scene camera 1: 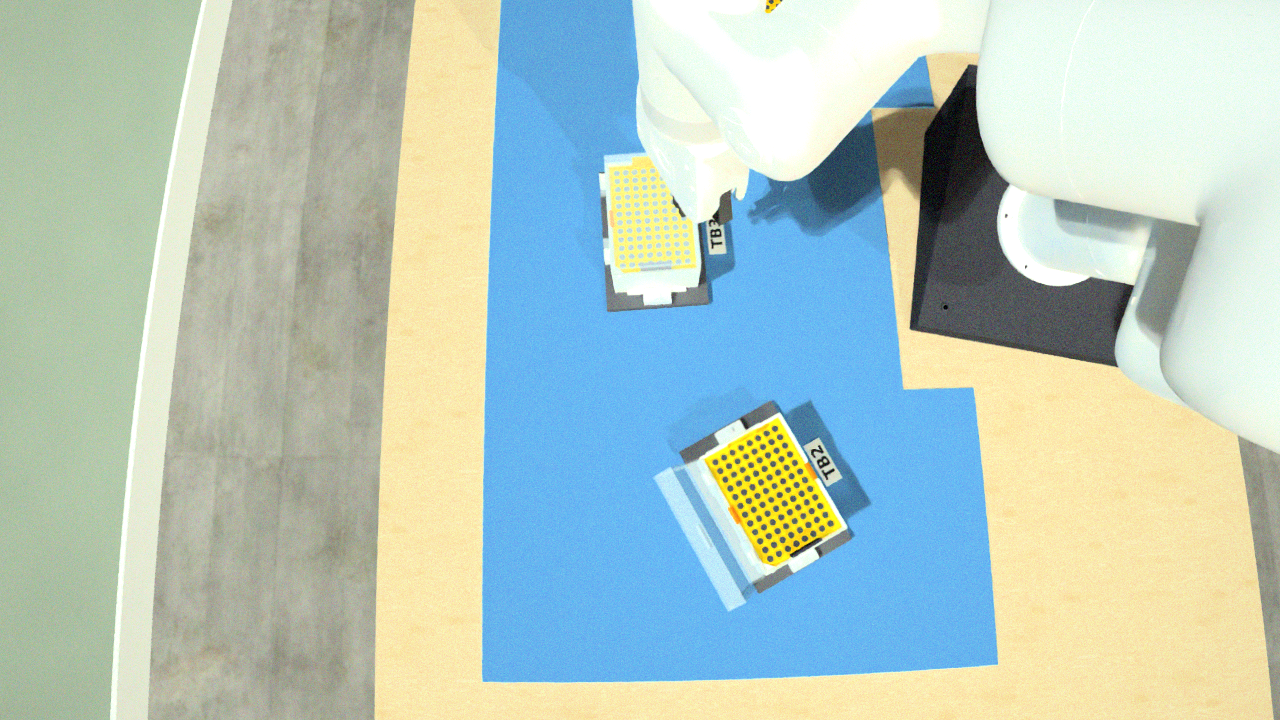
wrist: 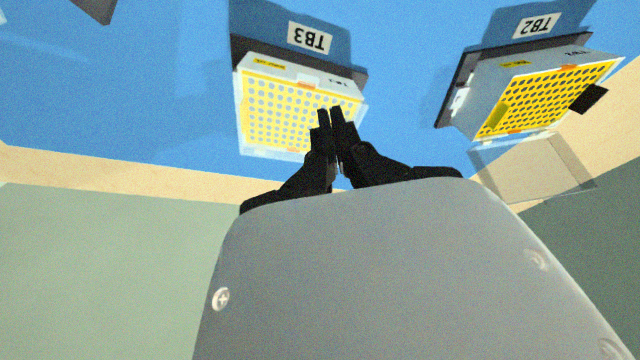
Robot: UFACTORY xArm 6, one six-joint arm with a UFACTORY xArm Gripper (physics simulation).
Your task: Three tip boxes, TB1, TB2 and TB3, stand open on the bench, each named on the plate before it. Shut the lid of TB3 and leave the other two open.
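Places are measured from the arm's base along level axes (x ahead, y left, z up), in metres.
Where they show: gripper, fingertip midpoint: (scene camera 1: pixel 692 203) (wrist: pixel 330 125); arm's base, origin of the base link: (scene camera 1: pixel 1058 221).
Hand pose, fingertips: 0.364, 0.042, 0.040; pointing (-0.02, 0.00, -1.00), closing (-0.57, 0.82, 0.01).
Note:
Each offset is from my fingertips to the top centre of the thing, as dx, dy, dz. "spot": to the spot under its first point. Level surfaces: height alone.
Tip box TB3 @(+0.027, -0.012, -0.039) (scene camera 1: pixel 646 234) (wrist: pixel 275 110) has its clear lid down over the yellow tip rack; its name plate @(spot: -0.028, -0.018, -0.114) (scene camera 1: pixel 716 236) (wrist: pixel 309 37) reads TB3. Tip box TB2 @(-0.098, +0.246, -0.042) (scene camera 1: pixel 771 492) (wrist: pixel 550 100) stands open, with its clear lid @(-0.043, +0.284, +0.037) (scene camera 1: pixel 689 517) (wrist: pixel 537 170) swung back on the side away from its name plate. A small yellow dotted piece @(-0.042, -0.247, -0.042) (scene camera 1: pixel 772 4), likely part of TB1, shows past the arm; its lid and plate are hidden. My gripper (scene camera 1: pixel 687 213) (wrist: pixel 330 125) is shut and empty, over the name-plate side of TB3; whether it touches the lid cannot be told.
The boxes stand in dark holders on a blue mat @(dz -0.117) (scene camera 1: pixel 572 429) (wrist: pixel 150 100) on the wooden bench @(dz -0.119) (scene camera 1: pixel 438 402). The white arm hangs over the back of the mat. A black base plate (scene camera 1: pixel 957 259) lies at the right. A dark corner @(spot: +0.027, -0.200, -0.108) (wrist: pixel 100 9) shows top left in the wrist view.

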